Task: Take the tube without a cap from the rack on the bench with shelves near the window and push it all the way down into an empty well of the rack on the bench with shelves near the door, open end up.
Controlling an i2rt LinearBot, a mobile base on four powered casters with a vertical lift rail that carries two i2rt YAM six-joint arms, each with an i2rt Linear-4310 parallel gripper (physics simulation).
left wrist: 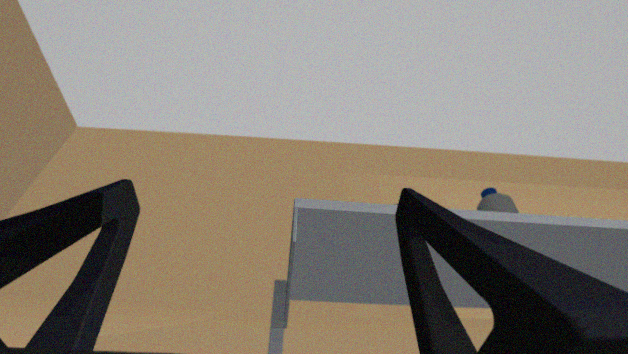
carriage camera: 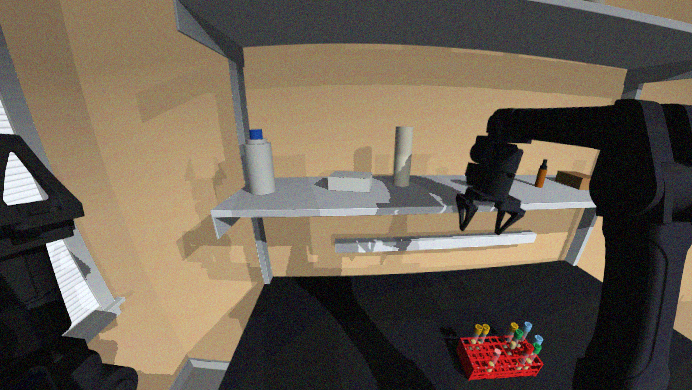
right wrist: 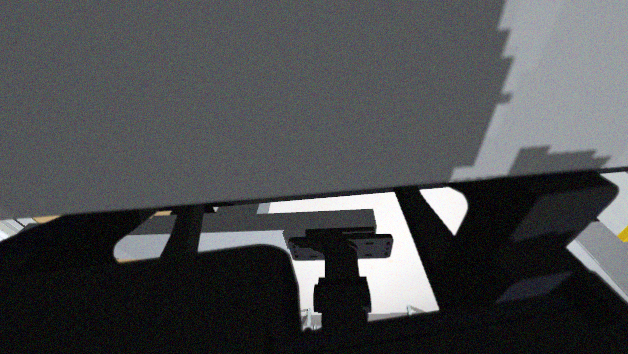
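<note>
A red tube rack [carriage camera: 466, 364] stands on the black bench at the lower right of the carriage view. It holds several upright tubes with yellow, green, blue and red caps. One tube [carriage camera: 495, 357] near its front has a pale pink top; it is too small to tell whether that is a cap. My right gripper [carriage camera: 480, 231] [right wrist: 293, 158] is open and empty, high above and behind the rack, in front of the lower shelf. My left gripper [left wrist: 269, 198] is open and empty, raised toward the wall and ceiling; part of it shows at the carriage view's left edge. No second rack shows.
The lower shelf [carriage camera: 300, 205] bears a white bottle with a blue cap [carriage camera: 260, 167], a white box [carriage camera: 349, 181], a pale cylinder [carriage camera: 403, 157], an amber bottle [carriage camera: 541, 176] and a brown box [carriage camera: 574, 179]. An upper shelf [carriage camera: 400, 60] hangs above. A window is at the left.
</note>
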